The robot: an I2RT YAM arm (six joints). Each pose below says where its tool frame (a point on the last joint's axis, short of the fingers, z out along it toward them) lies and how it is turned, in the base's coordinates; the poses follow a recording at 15 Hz.
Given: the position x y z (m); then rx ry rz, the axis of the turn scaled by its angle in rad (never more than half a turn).
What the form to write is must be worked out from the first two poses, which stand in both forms.
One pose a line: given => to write
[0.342 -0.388 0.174 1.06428 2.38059 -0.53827] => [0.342 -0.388 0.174 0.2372 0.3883 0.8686 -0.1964]
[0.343 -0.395 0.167 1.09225 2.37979 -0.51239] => [0.343 -0.395 0.167 0.2345 0.3980 0.8671 -0.1867]
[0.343 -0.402 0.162 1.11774 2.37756 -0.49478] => [0.343 -0.402 0.162 0.2320 0.4067 0.8651 -0.1800]
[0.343 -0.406 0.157 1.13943 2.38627 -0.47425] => [0.343 -0.406 0.157 0.2256 0.4132 0.8653 -0.1720]
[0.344 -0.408 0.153 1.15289 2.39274 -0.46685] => [0.344 -0.408 0.153 0.2206 0.4170 0.8654 -0.1689]
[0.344 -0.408 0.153 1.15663 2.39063 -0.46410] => [0.344 -0.408 0.153 0.2210 0.4184 0.8648 -0.1679]
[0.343 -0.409 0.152 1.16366 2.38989 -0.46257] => [0.343 -0.409 0.152 0.2199 0.4207 0.8641 -0.1672]
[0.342 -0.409 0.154 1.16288 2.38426 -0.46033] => [0.342 -0.409 0.154 0.2227 0.4211 0.8633 -0.1667]
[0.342 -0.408 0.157 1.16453 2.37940 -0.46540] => [0.342 -0.408 0.157 0.2240 0.4220 0.8622 -0.1686]
